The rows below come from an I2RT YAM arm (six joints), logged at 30 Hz.
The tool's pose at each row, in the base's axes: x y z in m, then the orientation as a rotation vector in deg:
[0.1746 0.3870 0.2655 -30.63 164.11 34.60]
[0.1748 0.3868 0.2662 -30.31 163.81 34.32]
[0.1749 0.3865 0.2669 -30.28 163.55 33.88]
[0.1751 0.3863 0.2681 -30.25 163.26 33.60]
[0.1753 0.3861 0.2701 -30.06 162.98 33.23]
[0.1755 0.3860 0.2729 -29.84 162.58 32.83]
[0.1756 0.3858 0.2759 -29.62 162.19 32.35]
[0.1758 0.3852 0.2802 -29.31 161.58 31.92]
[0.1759 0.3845 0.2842 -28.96 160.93 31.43]
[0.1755 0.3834 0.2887 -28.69 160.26 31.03]
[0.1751 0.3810 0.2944 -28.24 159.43 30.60]
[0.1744 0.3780 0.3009 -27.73 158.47 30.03]
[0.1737 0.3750 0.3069 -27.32 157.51 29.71]
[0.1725 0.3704 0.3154 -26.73 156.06 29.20]
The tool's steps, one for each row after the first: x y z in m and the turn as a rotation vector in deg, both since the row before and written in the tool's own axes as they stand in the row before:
[-0.0003 0.0000 -0.0007 0.23 -0.39 0.08]
[-0.0002 0.0000 -0.0007 0.31 -0.28 -0.10]
[-0.0004 0.0002 -0.0011 0.20 -0.30 -0.10]
[-0.0006 0.0004 -0.0019 0.28 -0.34 0.00]
[-0.0009 0.0008 -0.0026 0.30 -0.46 -0.02]
[-0.0008 0.0008 -0.0028 0.36 -0.46 -0.03]
[-0.0012 0.0008 -0.0041 0.34 -0.68 -0.03]
[-0.0010 0.0007 -0.0039 0.39 -0.73 -0.02]
[-0.0006 0.0006 -0.0046 0.32 -0.73 -0.07]
[-0.0007 -0.0002 -0.0062 0.37 -0.93 0.00]
[-0.0006 -0.0004 -0.0072 0.48 -1.07 -0.02]
[-0.0006 -0.0006 -0.0067 0.29 -1.03 -0.04]
[-0.0007 -0.0011 -0.0097 0.46 -1.55 -0.09]

